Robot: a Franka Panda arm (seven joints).
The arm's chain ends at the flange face. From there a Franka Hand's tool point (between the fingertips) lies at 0.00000 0.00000 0.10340 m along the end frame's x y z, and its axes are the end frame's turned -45 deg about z.
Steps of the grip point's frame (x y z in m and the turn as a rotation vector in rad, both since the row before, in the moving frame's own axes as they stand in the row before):
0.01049, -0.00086, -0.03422, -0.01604, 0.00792, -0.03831
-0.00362, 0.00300, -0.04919, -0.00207, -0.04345, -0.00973
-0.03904, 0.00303, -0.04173, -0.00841, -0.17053, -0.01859
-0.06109, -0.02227, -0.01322, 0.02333, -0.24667, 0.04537
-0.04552, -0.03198, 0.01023, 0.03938, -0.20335, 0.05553
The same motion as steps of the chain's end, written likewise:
0.00505, -0.00859, -0.03420, -0.00574, 0.01694, -0.03831
0.00257, 0.00134, -0.04909, -0.03219, -0.02926, -0.00973
-0.01379, 0.01662, -0.04023, -0.12653, -0.11464, -0.01859
-0.03904, 0.01174, -0.01006, -0.15793, -0.19092, 0.04537
-0.03686, -0.00183, 0.01244, -0.11594, -0.17164, 0.05553

